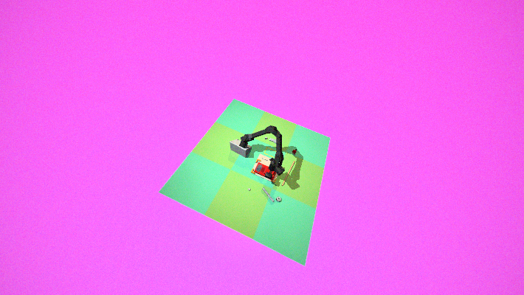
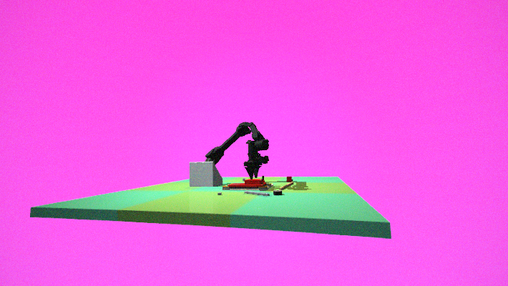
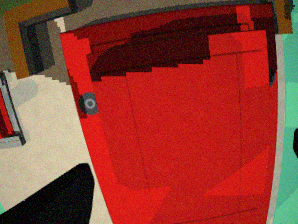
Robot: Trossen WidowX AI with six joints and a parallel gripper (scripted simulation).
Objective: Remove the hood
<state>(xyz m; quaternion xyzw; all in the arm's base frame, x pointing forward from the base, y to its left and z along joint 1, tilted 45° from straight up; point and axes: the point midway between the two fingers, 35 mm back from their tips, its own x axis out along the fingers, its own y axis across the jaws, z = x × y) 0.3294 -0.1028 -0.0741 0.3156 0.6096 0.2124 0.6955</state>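
The red hood lies 1 cm below my gripper tip. From my gripper tip the other things lie so: thin orange rod (18 cm ahead, 8 cm to the left, 5 cm below); wheel (15 cm ahead, 20 cm to the right, 5 cm below); grey rod (5 cm ahead, 20 cm to the right, 5 cm below).
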